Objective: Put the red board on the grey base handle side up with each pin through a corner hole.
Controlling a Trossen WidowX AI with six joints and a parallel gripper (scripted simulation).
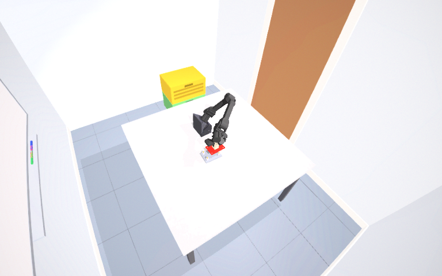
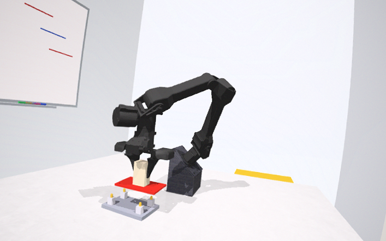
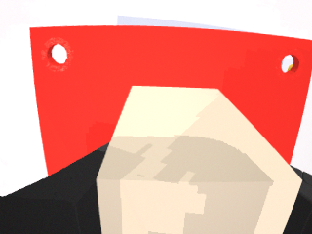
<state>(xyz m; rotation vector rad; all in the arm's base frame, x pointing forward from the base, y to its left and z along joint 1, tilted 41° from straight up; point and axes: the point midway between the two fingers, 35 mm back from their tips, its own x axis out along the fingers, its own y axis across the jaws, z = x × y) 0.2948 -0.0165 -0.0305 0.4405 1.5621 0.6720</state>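
The grey base lies 11 cm below my gripper tip and 4 cm to the right of it. The rest, counted from my gripper tip: red board: 1 cm below.
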